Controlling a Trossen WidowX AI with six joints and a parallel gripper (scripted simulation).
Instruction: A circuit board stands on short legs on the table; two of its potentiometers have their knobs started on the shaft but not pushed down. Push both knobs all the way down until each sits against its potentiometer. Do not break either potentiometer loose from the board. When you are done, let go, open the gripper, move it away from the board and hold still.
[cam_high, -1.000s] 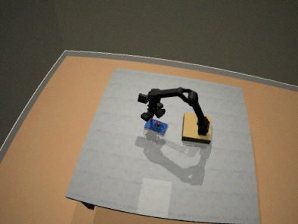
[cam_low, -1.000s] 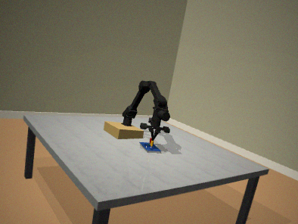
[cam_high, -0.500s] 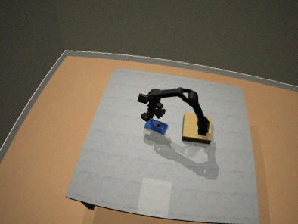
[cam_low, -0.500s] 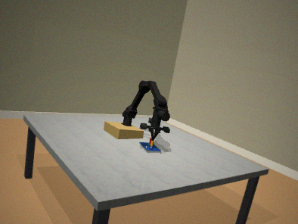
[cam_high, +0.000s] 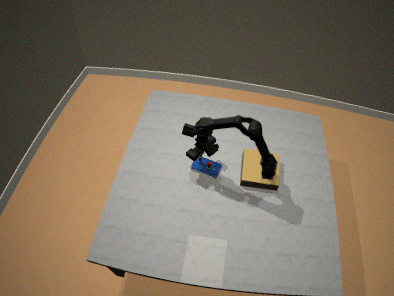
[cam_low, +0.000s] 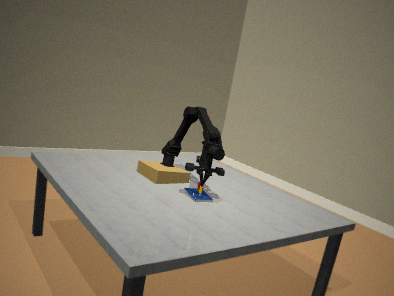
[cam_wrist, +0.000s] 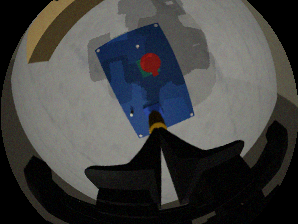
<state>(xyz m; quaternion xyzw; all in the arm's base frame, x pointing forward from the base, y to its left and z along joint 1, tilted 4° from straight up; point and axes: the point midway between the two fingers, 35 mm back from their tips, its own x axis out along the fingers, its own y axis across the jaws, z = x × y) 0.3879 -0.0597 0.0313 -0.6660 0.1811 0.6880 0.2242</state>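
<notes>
The yellow knob lies 10 mm below my gripper tip. Round my gripper tip: red knob: 50 mm behind, 40 mm to the left, 20 mm below.
</notes>
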